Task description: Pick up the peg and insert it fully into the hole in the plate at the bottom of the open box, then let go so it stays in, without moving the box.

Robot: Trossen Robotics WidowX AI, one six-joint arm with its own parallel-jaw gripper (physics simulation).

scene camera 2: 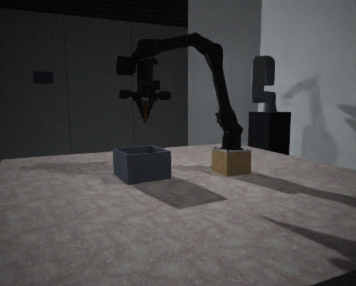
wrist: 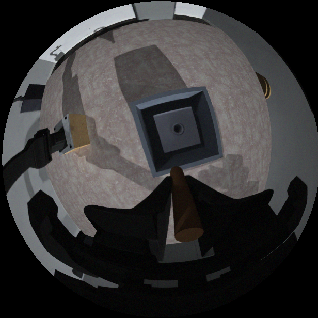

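Pixels of known places: gripper, fingertip midpoint: [scene camera 2: 144, 118]; arm's base, origin of the base link: [scene camera 2: 231, 148].
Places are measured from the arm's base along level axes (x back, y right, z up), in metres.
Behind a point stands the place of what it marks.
Observation:
My gripper [scene camera 2: 145, 116] {x -0.299, y 0.140, z 0.120 m} [wrist: 177, 179] is shut on the brown peg [scene camera 2: 145, 111] {x -0.299, y 0.132, z 0.146 m} [wrist: 185, 212], which points down, near upright, from between the fingertips. The gripper and peg hang in the air above the blue-grey open box [scene camera 2: 149, 168] {x -0.336, y 0.020, z -0.042 m} [wrist: 214, 122], well clear of its rim in the scene view. In the wrist view the plate [wrist: 165, 143] lies at the bottom of the box, with the round hole [wrist: 178, 128] near its middle. The peg's lower tip shows by the box's near wall in that view. The plate and hole are hidden in the scene view.
The arm's yellow-tan base block [scene camera 2: 231, 162] {x -0.048, y -0.058, z -0.037 m} [wrist: 79, 131] stands on the table [scene camera 2: 100, 230] {x -0.579, y -0.278, z -0.088 m} [wrist: 225, 60], right of the box in the scene view. A black pedestal [scene camera 2: 270, 131] with a grey figure [scene camera 2: 260, 80] stands behind the table.

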